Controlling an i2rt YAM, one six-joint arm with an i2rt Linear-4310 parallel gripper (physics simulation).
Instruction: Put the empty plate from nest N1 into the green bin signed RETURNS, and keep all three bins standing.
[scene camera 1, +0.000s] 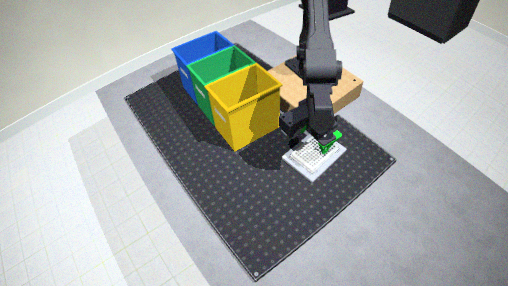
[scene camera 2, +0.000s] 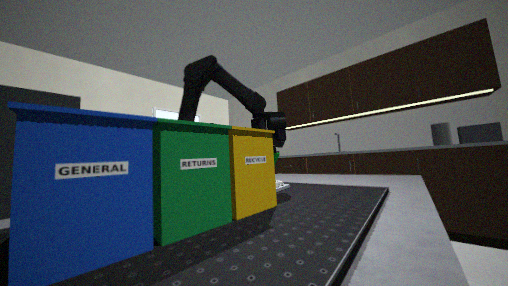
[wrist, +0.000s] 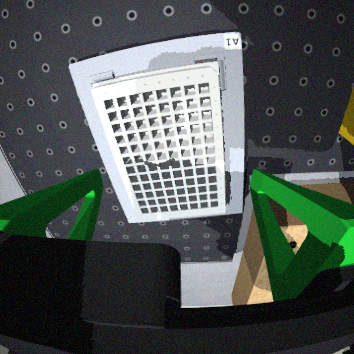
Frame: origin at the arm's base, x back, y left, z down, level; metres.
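Where they show: gripper, between the fingertips: (scene camera 1: 313, 142) (wrist: 175, 177).
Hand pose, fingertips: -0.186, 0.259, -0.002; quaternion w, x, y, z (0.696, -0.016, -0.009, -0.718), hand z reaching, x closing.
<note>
Each offset is from my fingertips to the top centre of the thing, as dx, dy, dz. Level surfaces: height alone.
The white gridded plate @[+0.008, +0.007, +0.031] (scene camera 1: 311, 156) (wrist: 165, 145) sits on the pale nest base (scene camera 1: 312, 177) (wrist: 234, 115), which carries an "A1" label. In scene camera 2 a small part of the plate or its base shows past the yellow bin. My gripper (wrist: 175, 177) is open, its green fingers wide apart above the plate, with nothing between them; one green finger shows over the plate in scene camera 1. The green bin @[-0.110, -0.331, -0.122] (scene camera 1: 201, 102) (scene camera 2: 195, 200) signed RETURNS stands upright between the blue bin @[-0.115, -0.462, -0.122] (scene camera 1: 181, 80) (scene camera 2: 85, 210) and the yellow bin @[-0.104, -0.201, -0.122] (scene camera 1: 255, 120) (scene camera 2: 254, 185), both upright.
The bins stand in a close row on the black dotted mat @[dz +0.057] (scene camera 1: 225, 200) (scene camera 2: 300, 235). The yellow bin is nearest the plate. A wooden block (scene camera 1: 350, 92) (wrist: 245, 272) lies by the arm's base. The mat's edge runs past the nest's far side from the bins.
</note>
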